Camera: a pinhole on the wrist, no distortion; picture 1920 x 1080 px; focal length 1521.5 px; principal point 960.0 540.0 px. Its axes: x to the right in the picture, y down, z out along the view. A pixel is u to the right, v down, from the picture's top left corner.
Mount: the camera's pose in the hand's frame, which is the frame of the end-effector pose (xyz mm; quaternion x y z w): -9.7 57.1 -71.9 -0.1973 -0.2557 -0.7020 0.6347
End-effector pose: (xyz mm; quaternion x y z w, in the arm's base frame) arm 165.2 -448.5 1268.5 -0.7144 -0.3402 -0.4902 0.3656
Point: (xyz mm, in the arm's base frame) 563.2 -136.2 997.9
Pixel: 1560.5 436.3
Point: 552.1 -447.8 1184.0
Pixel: 688.4 744.7
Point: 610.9 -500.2 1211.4
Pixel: 420.5 841.6
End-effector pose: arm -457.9 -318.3 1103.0 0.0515 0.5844 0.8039 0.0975
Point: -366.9 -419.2 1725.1
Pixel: 4.6 127.3
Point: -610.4 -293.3 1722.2
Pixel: 129.1 937.6
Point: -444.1 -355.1 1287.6
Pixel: 569.7 395.4
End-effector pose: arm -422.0 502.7 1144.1 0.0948 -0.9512 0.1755 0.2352
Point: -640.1 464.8 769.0
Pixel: 1781.9 792.0
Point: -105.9 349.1 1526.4
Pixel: behind the camera
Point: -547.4 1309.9 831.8
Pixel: outside the picture
